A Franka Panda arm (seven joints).
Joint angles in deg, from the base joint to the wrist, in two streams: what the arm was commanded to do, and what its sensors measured. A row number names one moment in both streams.
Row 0, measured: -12.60, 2.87, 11.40, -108.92, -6.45, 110.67, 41.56
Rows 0 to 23, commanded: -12.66, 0.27, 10.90, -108.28, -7.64, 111.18, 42.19; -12.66, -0.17, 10.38, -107.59, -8.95, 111.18, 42.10; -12.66, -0.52, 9.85, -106.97, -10.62, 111.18, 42.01; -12.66, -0.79, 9.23, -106.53, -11.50, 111.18, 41.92; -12.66, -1.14, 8.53, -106.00, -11.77, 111.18, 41.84; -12.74, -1.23, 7.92, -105.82, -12.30, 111.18, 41.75; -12.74, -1.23, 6.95, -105.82, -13.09, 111.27, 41.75; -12.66, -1.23, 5.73, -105.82, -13.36, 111.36, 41.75; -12.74, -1.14, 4.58, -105.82, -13.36, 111.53, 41.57; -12.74, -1.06, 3.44, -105.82, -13.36, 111.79, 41.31; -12.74, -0.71, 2.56, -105.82, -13.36, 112.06, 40.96; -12.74, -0.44, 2.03, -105.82, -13.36, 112.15, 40.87; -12.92, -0.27, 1.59, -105.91, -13.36, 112.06, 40.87; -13.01, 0.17, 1.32, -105.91, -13.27, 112.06, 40.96; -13.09, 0.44, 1.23, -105.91, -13.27, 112.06, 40.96; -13.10, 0.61, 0.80, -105.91, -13.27, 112.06, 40.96; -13.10, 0.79, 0.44, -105.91, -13.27, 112.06, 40.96; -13.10, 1.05, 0.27, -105.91, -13.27, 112.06, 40.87; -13.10, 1.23, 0.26, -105.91, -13.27, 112.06, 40.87; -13.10, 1.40, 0.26, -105.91, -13.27, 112.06, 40.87; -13.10, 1.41, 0.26, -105.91, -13.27, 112.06, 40.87; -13.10, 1.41, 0.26, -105.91, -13.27, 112.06, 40.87; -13.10, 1.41, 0.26, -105.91, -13.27, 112.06, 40.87; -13.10, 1.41, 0.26, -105.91, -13.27, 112.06, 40.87
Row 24, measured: -13.05, 1.55, 0.28, -105.90, -12.30, 110.93, 41.17
